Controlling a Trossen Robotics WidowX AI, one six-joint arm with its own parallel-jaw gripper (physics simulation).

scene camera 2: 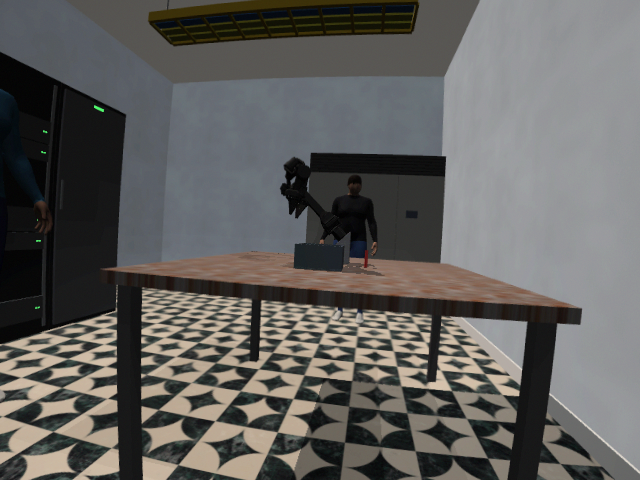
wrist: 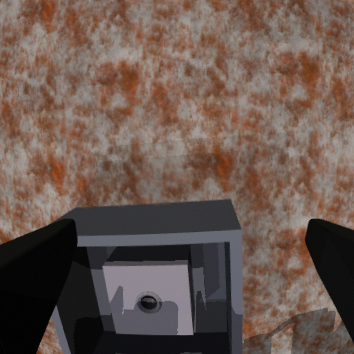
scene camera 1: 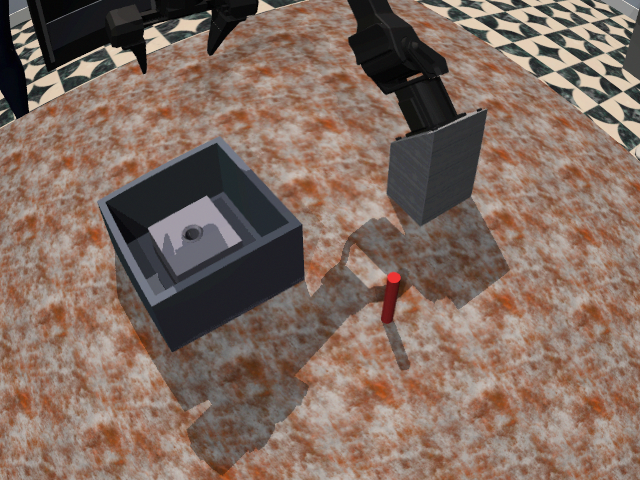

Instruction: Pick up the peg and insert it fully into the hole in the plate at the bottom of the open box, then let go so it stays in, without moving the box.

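The red peg stands upright on the table, right of the open box in both scene views. It does not show in the wrist view. The dark blue-grey box stands upright with its top open. The pale plate lies at its bottom, with an empty round hole. My gripper is open and empty, high above the table. It is well above the box rim and far from the peg.
A tall grey block stands at the arm's base, behind the peg and right of the box in scene view 1. The arm's shadow crosses the table between box and peg. A person stands behind the table.
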